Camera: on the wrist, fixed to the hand. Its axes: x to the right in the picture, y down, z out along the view.
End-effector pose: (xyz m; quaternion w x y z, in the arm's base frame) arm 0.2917 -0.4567 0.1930 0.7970 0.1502 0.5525 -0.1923
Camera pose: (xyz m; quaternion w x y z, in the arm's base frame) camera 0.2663 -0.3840 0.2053 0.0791 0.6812 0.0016 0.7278
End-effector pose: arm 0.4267 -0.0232 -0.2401 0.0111 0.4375 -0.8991 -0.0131
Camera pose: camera 0.4054 0.0319 -0.1891 0.1347 -0.8578 -0.4481 0.2126
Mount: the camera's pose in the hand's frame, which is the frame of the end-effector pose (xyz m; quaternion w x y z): -0.0298 0.0524 -0.0495 0.0263 0.1286 0.1979 0.9714
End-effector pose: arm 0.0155 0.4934 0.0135 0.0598 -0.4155 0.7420 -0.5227
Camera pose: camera -0.0201 0.5552 -0.0180 0.4159 0.8210 0.3677 -0.1333
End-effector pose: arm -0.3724 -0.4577 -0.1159 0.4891 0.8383 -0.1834 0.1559
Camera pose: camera -0.4269 -0.4335 -0.0657 0.2101 0.1241 0.7023 -0.6687
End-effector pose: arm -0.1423 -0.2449 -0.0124 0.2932 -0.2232 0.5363 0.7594
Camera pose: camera -0.1553 -0.3111 0.0268 0.8074 -0.4025 -0.3866 -0.1916
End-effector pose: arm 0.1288 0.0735 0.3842 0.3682 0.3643 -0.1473 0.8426
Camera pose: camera 0.0794 0.0479 0.3295 0.8265 0.2529 0.1765 -0.4709
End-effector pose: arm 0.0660 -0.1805 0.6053 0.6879 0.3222 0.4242 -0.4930
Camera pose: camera 0.0981 -0.1097 0.6121 0.3716 0.6066 -0.2291 0.6645
